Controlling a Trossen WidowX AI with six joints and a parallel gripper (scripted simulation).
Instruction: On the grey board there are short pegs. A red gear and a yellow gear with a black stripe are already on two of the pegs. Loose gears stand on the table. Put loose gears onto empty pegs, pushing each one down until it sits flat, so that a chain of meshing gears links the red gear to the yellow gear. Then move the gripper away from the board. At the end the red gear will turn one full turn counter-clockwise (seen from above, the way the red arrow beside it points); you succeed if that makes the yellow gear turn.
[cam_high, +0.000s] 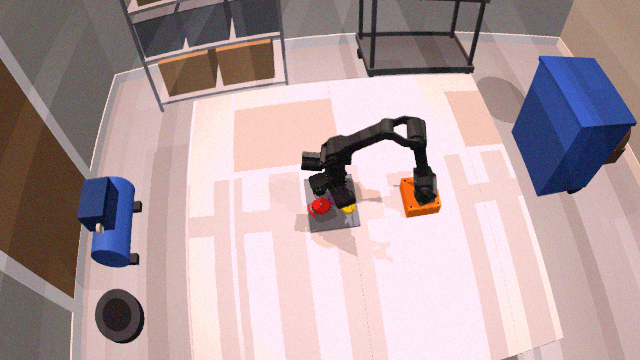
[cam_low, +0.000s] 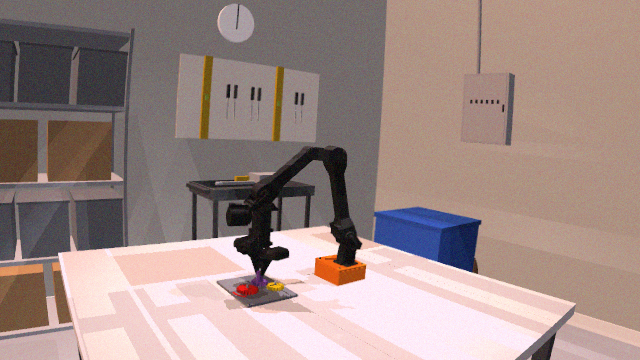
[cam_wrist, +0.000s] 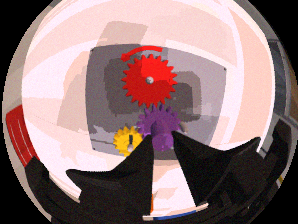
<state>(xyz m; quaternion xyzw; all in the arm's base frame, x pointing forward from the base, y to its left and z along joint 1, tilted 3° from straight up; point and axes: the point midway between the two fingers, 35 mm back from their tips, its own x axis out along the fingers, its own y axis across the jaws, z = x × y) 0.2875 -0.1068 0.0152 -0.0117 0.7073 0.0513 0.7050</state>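
The purple gear is 1 cm below my gripper tip. The rest, counted from my gripper tip: yellow gear 3 cm behind, 4 cm to the left, 3 cm below; then red gear 5 cm ahead, 1 cm to the left, 3 cm below.
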